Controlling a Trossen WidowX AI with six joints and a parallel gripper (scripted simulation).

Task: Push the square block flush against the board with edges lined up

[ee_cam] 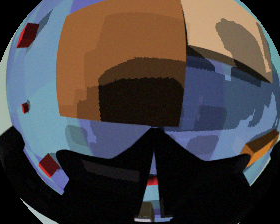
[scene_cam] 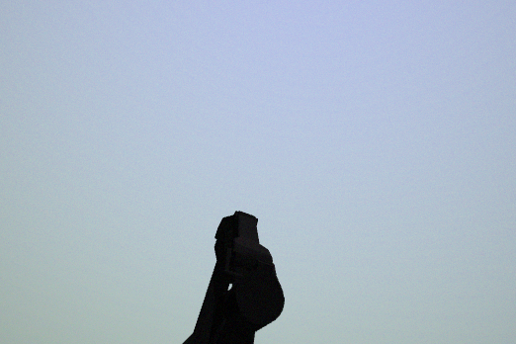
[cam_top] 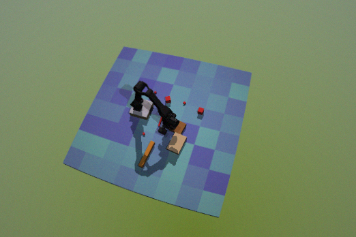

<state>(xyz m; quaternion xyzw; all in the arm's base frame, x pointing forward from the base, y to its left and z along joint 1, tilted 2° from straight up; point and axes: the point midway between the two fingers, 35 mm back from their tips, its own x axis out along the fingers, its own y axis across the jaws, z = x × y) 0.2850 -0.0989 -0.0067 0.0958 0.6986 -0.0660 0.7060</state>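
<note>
The dark brown square block lies 7 cm ahead of my gripper tip, 2 cm to the left of it and 1 cm above it. Also, from my gripper tip: thin red stick 8 cm behind, 4 cm to the left; tan block 10 cm ahead, 12 cm to the right, 1 cm above; long orange board 10 cm behind, 26 cm to the right, 1 cm above.
</note>
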